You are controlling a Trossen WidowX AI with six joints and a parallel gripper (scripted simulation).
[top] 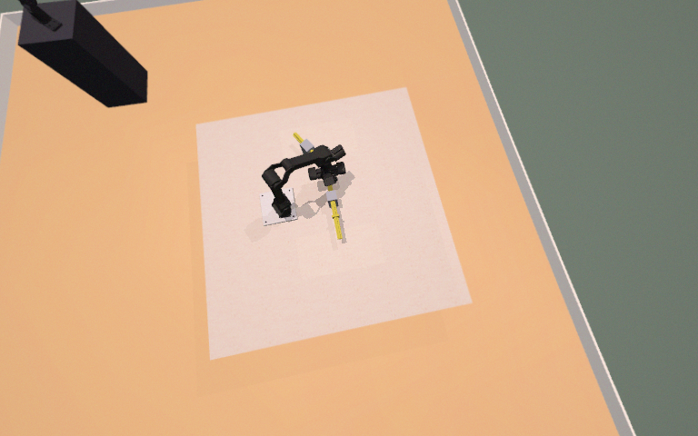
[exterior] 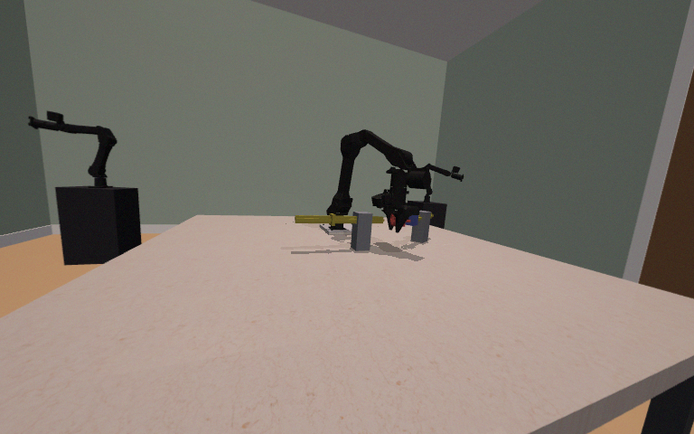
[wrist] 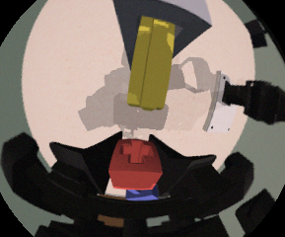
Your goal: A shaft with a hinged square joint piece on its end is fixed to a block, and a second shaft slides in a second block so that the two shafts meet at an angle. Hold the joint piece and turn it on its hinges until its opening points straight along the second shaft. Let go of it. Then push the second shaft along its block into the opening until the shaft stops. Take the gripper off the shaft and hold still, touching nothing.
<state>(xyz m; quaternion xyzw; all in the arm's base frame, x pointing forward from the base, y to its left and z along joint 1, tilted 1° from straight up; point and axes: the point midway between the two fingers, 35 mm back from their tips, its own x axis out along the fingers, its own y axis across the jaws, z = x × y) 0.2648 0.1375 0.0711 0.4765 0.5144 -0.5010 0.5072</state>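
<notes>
The red square joint piece lies 2 cm to the left of my gripper tip and 4 cm above it.
</notes>
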